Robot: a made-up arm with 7 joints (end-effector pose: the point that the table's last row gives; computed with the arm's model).
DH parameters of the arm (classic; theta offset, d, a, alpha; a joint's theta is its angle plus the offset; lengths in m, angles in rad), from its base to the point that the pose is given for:
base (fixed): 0 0 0 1.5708
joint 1: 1.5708 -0.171 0 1.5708
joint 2: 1.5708 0 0 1.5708
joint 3: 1.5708 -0.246 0 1.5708
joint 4: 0 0 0 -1.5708
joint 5: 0 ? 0 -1.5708
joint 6: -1.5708 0 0 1.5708
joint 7: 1.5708 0 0 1.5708
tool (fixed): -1.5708 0 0 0
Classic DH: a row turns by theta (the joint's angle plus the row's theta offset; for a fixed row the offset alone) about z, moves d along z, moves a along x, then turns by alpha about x.
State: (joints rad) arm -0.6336 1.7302 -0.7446 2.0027 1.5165 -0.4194 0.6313
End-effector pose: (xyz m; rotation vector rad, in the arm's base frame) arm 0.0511 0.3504 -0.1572 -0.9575 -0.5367 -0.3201
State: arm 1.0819 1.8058 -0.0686 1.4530 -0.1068 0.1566 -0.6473
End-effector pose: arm 0.0498 0.4364 0.1990 -2.6074 1.6450 -0.1812
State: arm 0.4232 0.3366 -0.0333 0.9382 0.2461 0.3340 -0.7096
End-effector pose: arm 0.2899 0.2864 -0.2491 0.7962 -0.9671 0.4712
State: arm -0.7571 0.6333 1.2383 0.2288 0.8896 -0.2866 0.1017
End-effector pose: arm -0.2162 0.4672 -0.2505 1.2120 -0.6893 1.3866
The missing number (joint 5, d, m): -0.201
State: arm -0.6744 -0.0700 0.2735 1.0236 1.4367 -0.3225 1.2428
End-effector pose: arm -0.0913 0.1927 -0.3789 -0.7280 -1.5491 1.0159
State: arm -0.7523 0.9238 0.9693 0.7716 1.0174 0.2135 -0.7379
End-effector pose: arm -0.0398 0.5519 -0.1585 1.3901 -0.4828 1.3313
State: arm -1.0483 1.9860 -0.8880 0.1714 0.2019 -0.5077 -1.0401
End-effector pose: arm 0.1449 0.5881 0.0585 1.5307 -0.0649 -2.2221
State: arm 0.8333 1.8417 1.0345 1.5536 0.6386 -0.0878 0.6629
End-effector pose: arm -0.1036 0.3651 0.2328 -1.7096 2.3731 0.9545
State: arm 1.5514 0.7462 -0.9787 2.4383 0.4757 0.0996 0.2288
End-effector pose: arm 0.1427 0.1547 0.0698 0.1974 2.3375 2.0362
